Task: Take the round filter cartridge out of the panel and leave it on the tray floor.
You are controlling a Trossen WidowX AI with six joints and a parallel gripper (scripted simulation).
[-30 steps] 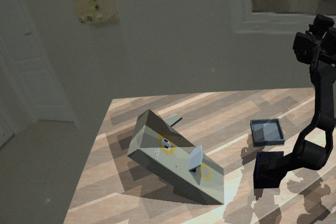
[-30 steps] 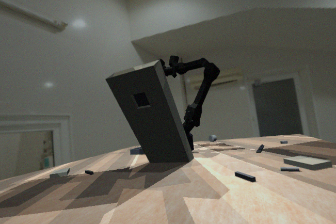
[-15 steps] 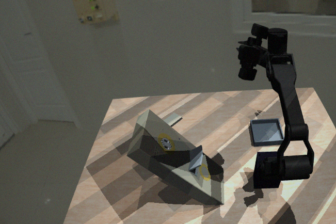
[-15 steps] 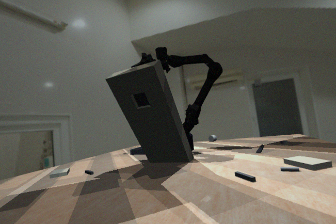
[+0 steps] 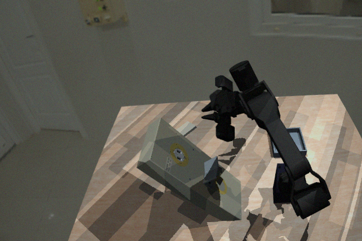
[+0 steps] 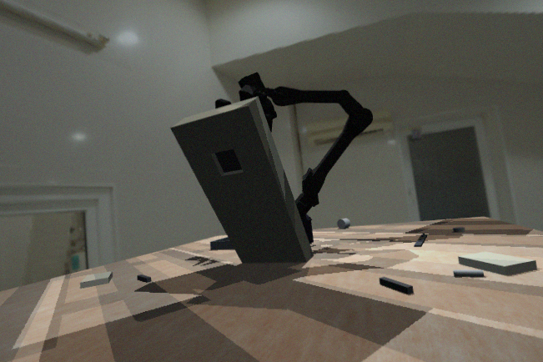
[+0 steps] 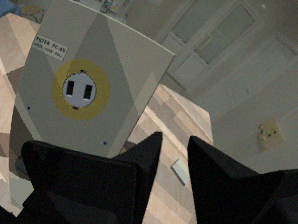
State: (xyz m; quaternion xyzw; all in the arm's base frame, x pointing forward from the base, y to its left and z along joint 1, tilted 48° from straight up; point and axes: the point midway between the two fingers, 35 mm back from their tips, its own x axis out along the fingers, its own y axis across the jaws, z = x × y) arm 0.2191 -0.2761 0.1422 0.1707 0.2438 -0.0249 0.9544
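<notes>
Right now my gripper tip is 90 mm short of the filter cartridge, 70 mm to the right of it and 100 mm above it. Round my gripper tip: blue-grey tray (350 mm behind, 180 mm to the right, 360 mm below).
</notes>
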